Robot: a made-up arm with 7 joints.
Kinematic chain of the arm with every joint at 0, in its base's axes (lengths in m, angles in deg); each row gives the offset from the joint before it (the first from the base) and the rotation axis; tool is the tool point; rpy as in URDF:
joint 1: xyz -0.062 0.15 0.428 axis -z
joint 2: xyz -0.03 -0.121 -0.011 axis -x
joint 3: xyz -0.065 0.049 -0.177 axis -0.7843 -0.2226 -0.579
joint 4: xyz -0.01 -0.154 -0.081 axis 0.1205 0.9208 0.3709
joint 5: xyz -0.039 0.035 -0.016 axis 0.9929 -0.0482 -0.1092
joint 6: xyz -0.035 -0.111 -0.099 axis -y
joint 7: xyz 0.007 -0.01 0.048 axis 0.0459 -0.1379 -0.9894
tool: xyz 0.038 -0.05 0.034 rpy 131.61 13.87 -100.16
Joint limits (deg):
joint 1: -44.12..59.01
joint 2: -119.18..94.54
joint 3: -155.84..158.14
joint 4: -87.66..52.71
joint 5: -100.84..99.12
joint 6: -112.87..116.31
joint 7: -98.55..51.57
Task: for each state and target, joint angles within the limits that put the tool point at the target. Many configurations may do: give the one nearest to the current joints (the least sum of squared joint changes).
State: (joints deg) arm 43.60 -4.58 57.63 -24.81 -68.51 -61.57 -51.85
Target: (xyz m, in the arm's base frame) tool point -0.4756 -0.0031 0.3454
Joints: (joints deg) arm 37.03 5.76 44.97 -23.45 -48.37 -81.02 -52.08
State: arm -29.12 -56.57 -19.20 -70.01 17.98 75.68 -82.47
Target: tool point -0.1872 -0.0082 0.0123
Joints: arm -26.53 -25.11 0.53 -50.68 4.15 78.16 -70.81
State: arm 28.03 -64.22 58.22 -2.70 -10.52 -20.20 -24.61
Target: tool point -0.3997 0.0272 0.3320
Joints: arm 7.27 -46.12 82.99 -4.94 -14.57 -24.92 -13.34
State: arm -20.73 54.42 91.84 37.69 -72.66 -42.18 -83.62
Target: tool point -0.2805 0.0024 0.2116
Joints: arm -16.38 56.36 149.29 16.56 -83.54 -49.21 -75.67
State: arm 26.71 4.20 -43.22 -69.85 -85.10 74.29 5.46
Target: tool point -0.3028 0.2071 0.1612
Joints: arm 26.66 -11.78 -42.98 -74.01 -100.84 56.44 -9.40
